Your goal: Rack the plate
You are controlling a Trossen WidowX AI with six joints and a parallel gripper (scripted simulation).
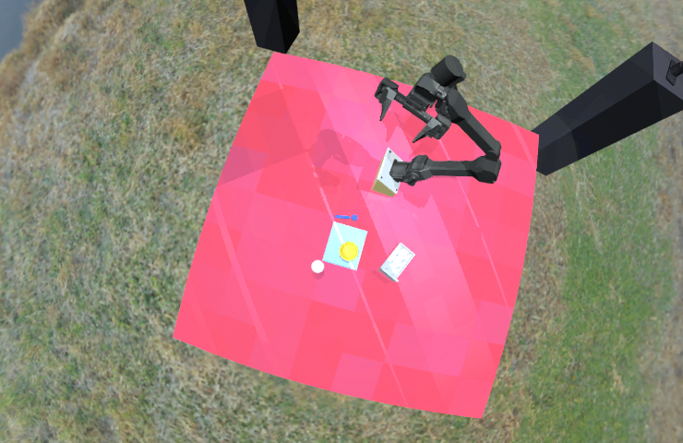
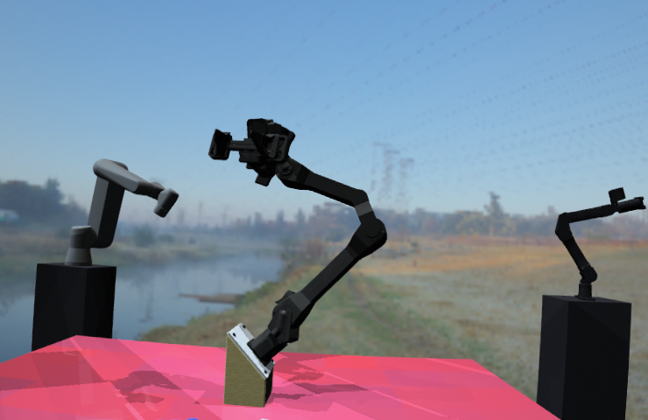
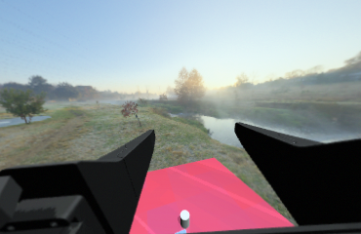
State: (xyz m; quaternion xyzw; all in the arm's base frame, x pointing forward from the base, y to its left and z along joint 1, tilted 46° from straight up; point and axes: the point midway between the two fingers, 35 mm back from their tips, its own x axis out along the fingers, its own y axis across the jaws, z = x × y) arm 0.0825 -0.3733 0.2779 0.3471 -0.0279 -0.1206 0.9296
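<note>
Right now the yellow plate is 550 mm below my gripper tip, 230 mm ahead of it and 20 mm to the left of it. Round my gripper tip: mat: 570 mm below, 210 mm ahead; then dish rack: 550 mm below, 200 mm to the left, 200 mm ahead; then blue spoon: 570 mm below, 110 mm ahead, 30 mm to the right.
</note>
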